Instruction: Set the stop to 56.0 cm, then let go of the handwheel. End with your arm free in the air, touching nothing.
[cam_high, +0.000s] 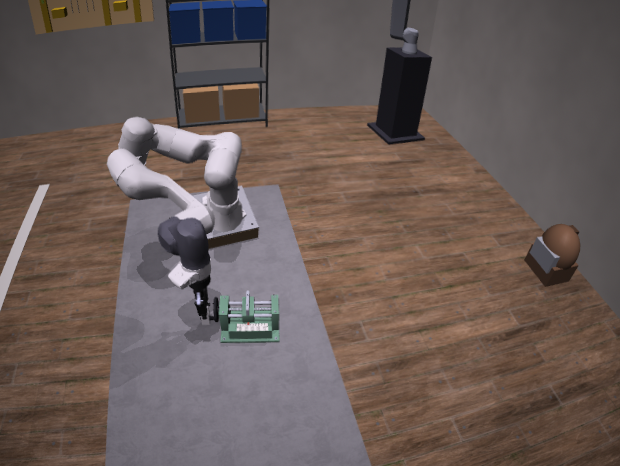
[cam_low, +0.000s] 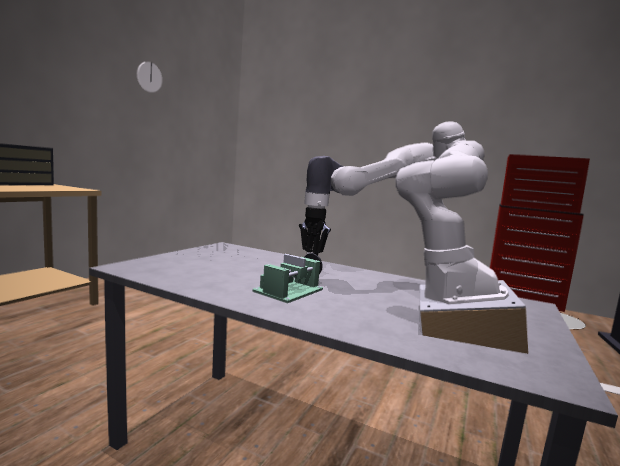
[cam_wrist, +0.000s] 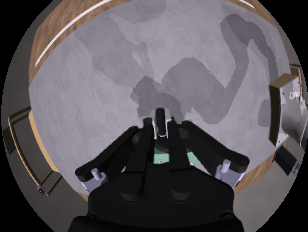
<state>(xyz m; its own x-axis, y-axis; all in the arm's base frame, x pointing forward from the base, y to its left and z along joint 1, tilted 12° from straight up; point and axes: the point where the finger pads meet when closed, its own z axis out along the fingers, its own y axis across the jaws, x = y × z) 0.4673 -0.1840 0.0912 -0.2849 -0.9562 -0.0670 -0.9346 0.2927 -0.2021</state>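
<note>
My gripper is now 3 cm short of the stop carriage, 14 cm to the right of it and 1 cm below it. Round my hand: black handwheel: 2 cm to the left, 1 cm below.
</note>
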